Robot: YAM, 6 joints.
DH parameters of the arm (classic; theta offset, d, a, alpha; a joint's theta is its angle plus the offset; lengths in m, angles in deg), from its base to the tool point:
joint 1: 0 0.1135 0.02 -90
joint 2: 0 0 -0.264 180
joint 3: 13.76 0 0.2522 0
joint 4: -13.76 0 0.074 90
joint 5: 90 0 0 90
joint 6: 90 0.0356 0 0
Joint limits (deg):
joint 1: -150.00..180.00
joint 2: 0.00..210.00
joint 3: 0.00..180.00
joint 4: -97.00..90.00
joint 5: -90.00..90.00
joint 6: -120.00..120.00
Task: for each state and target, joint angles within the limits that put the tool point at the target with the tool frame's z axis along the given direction. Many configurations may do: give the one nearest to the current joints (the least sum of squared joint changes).
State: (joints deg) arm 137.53 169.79 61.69 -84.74 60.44 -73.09
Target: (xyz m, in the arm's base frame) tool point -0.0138 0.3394 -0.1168 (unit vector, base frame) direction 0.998 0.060 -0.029
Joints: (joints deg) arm 98.32 177.31 103.83 -87.69 84.85 -73.09
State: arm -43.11 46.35 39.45 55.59 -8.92 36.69
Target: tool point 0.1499 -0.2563 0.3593 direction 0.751 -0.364 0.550
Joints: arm -63.16 80.64 48.03 72.25 -30.40 36.69
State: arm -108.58 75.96 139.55 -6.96 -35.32 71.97
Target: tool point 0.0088 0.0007 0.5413 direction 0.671 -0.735 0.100
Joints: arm -60.69 41.59 101.00 -53.52 -13.01 71.97
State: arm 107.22 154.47 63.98 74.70 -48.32 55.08
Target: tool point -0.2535 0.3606 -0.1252 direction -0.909 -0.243 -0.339
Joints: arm 120.92 166.88 88.58 25.63 -64.77 55.08
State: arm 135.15 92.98 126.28 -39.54 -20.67 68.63
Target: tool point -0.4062 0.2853 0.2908 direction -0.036 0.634 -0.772
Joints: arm 147.02 138.23 146.72 -72.56 30.83 68.63
